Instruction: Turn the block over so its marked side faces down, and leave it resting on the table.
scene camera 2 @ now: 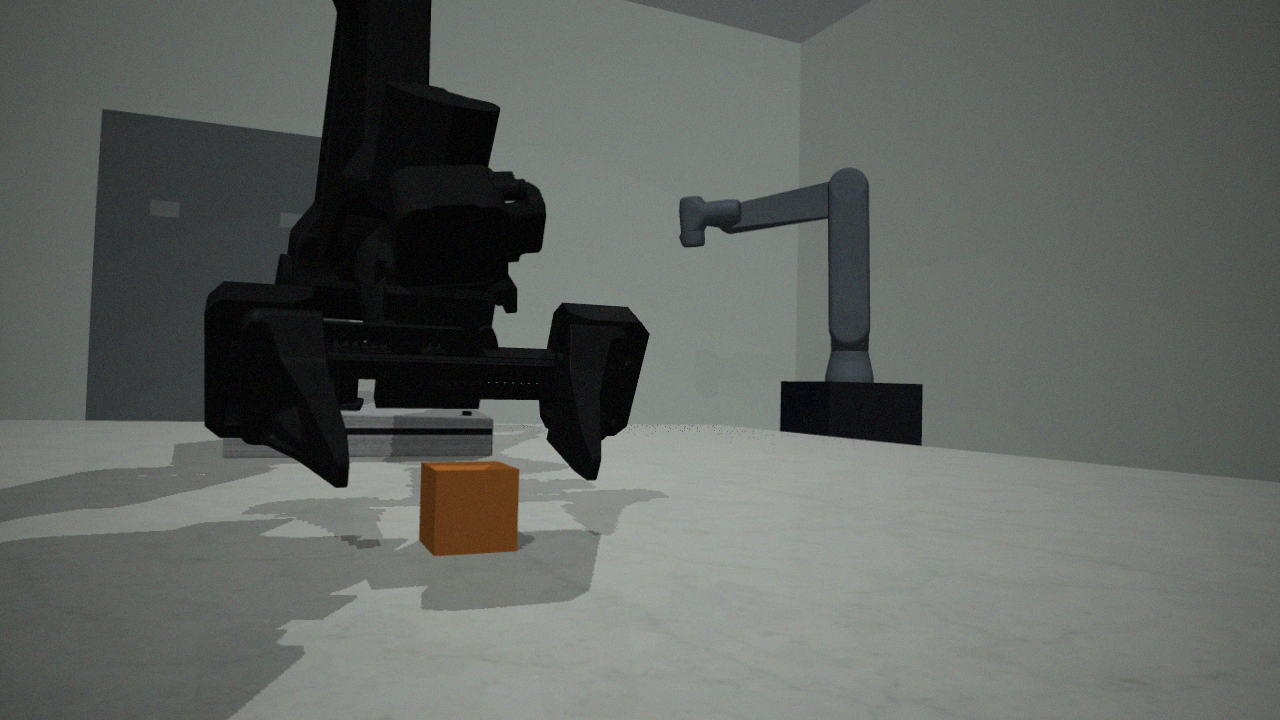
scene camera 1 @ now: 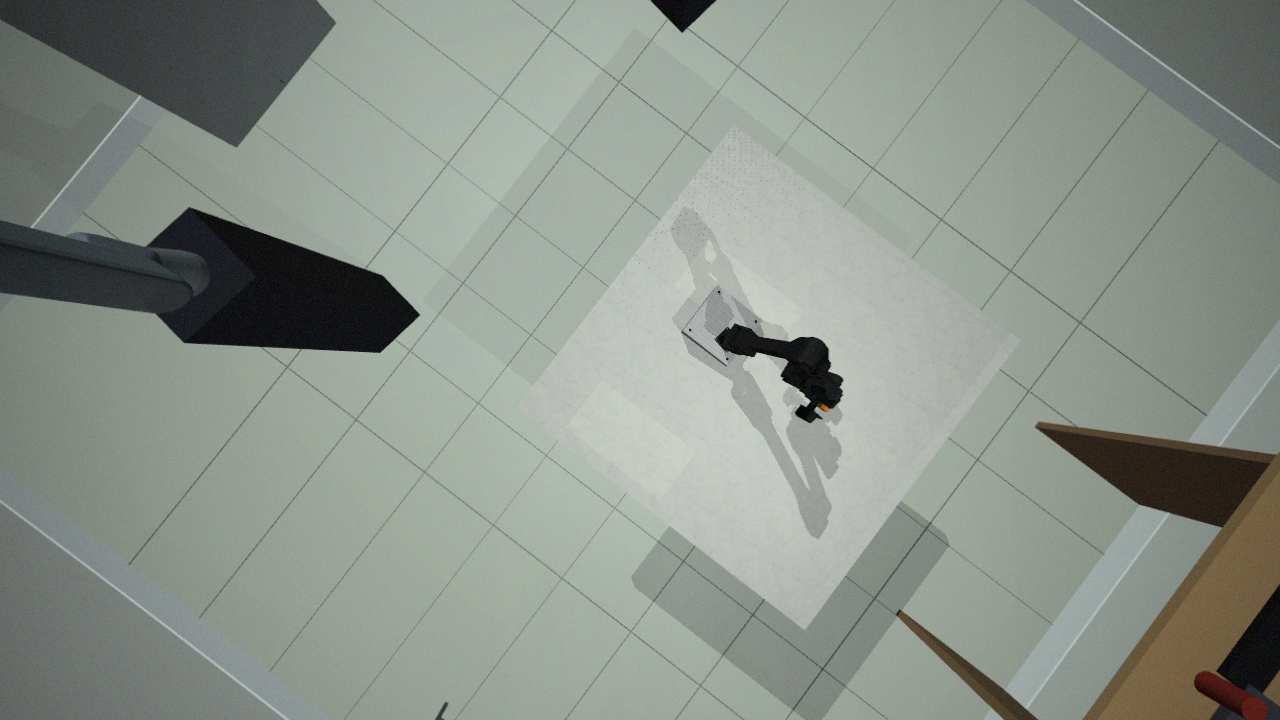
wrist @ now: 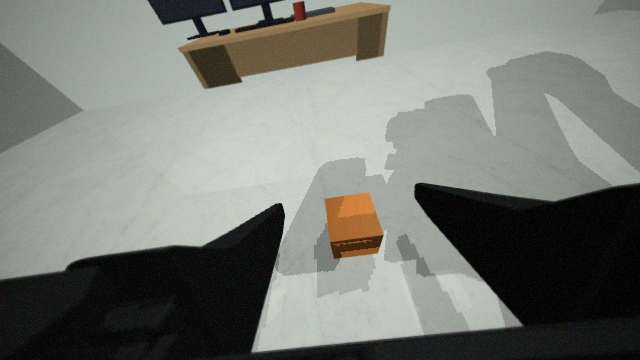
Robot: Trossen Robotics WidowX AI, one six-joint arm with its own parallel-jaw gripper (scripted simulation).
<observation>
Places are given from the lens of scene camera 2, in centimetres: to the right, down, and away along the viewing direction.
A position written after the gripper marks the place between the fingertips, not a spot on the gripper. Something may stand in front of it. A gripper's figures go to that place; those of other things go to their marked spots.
gripper [scene camera 2: 476, 473]: -6, 4, 29
orange block [scene camera 2: 465, 507]: -6, 5, 28
</observation>
